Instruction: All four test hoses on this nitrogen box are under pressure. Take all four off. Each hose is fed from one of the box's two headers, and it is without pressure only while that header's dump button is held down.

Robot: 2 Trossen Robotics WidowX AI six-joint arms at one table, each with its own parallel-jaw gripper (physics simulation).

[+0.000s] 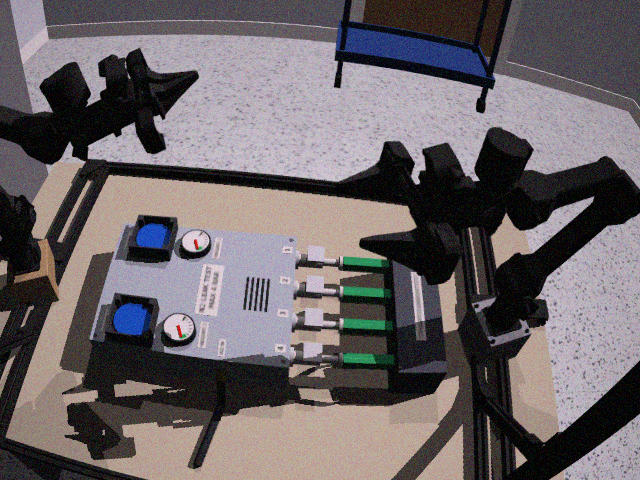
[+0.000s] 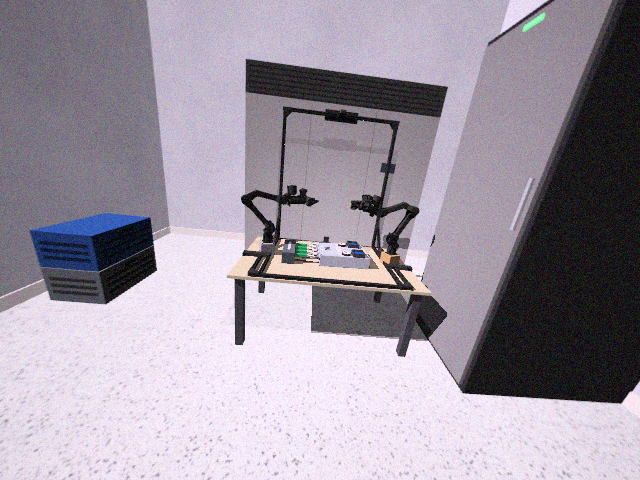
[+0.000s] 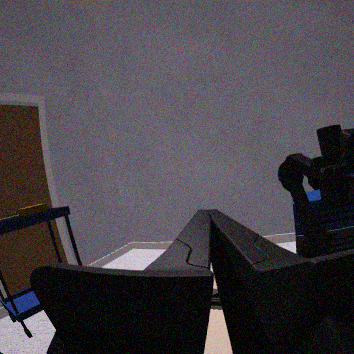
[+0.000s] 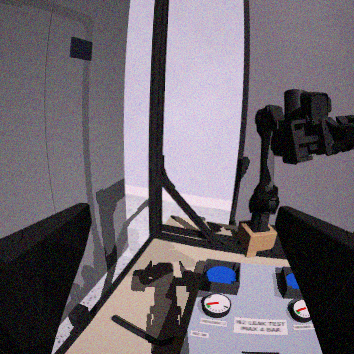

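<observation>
The pale blue nitrogen box lies on the table. Its blue dump buttons sit in black guards, with nothing touching them. A round gauge is beside each. The green-sleeved test hoses are in line with the ports, their pale square couplings at the box edge. My left gripper is shut and empty, high beyond the button end. My right gripper is wide open and empty, above the hose side.
A dark block stands at the far ends of the hoses. A thin black bar lies by the box's front side. Black frame rails edge the table. A blue cart stands on the floor behind.
</observation>
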